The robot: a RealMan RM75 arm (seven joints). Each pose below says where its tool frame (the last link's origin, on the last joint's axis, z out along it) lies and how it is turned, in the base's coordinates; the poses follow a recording.
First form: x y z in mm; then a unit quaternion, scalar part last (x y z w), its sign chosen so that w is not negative.
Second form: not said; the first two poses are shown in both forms.
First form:
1: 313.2 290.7 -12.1 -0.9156 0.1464 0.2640 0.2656
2: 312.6 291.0 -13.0 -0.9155 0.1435 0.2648 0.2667
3: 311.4 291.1 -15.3 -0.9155 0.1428 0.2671 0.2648
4: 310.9 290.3 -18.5 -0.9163 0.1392 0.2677 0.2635
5: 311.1 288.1 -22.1 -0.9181 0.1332 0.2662 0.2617
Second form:
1: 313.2 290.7 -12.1 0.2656 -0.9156 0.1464 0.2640
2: 312.6 291.0 -13.0 0.2667 -0.9155 0.1435 0.2648
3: 311.4 291.1 -15.3 0.2648 -0.9155 0.1428 0.2671
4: 310.9 290.3 -18.5 0.2635 -0.9163 0.1392 0.2677
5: 311.1 288.1 -22.1 0.2617 -0.9181 0.1332 0.2662
